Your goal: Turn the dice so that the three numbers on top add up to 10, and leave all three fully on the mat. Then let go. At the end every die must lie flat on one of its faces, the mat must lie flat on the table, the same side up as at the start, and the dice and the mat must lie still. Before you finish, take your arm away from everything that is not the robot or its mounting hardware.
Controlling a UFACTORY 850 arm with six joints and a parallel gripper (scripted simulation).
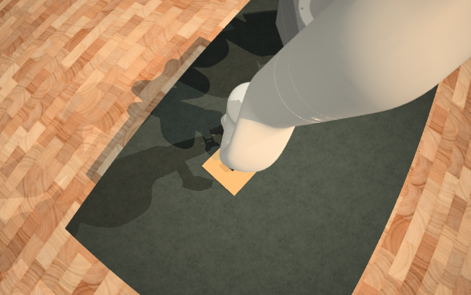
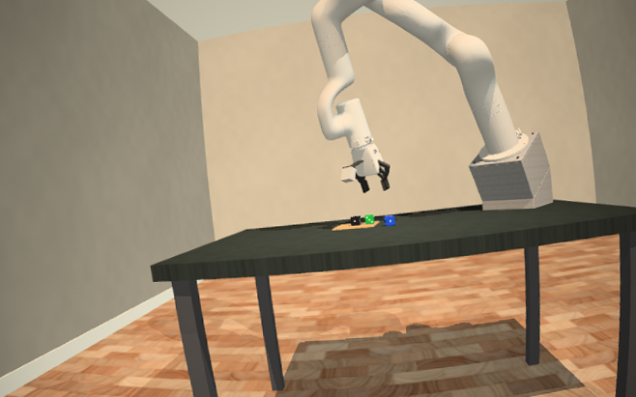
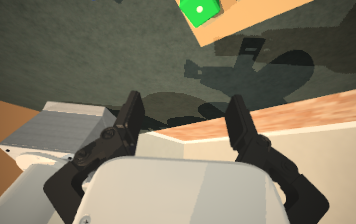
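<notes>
The blue die is 110 mm to the left of my hand, 110 mm below it and 50 mm behind it. Round my hand: green die: 100 mm below, 30 mm to the left, 30 mm ahead; then black die: 100 mm below, 80 mm ahead, 40 mm to the left; then orange mat: 120 mm below, 70 mm ahead, 40 mm to the left.
</notes>
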